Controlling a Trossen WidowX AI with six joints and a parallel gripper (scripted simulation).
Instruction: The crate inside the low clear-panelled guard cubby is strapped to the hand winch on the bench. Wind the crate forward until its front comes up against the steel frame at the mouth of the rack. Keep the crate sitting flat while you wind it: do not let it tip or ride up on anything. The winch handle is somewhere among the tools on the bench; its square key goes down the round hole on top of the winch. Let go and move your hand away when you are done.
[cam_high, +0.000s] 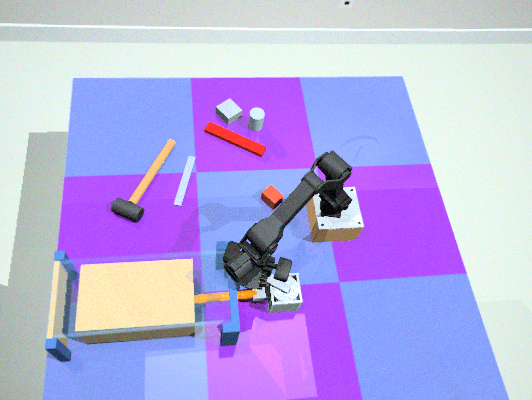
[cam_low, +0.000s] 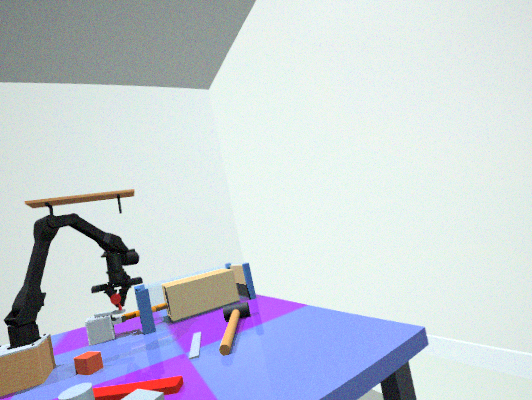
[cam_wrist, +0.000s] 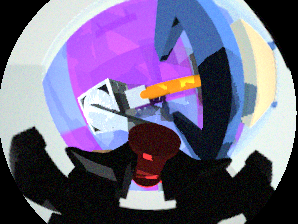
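Now: the winch handle 4 cm behind my gripper tip, 1 cm to the left of it and 1 cm below it. Round my gripper tip: winch: 11 cm behind, 2 cm to the left, 8 cm below; then grey strip: 26 cm ahead, 34 cm to the right, 11 cm below; then red knob: 2 cm above.
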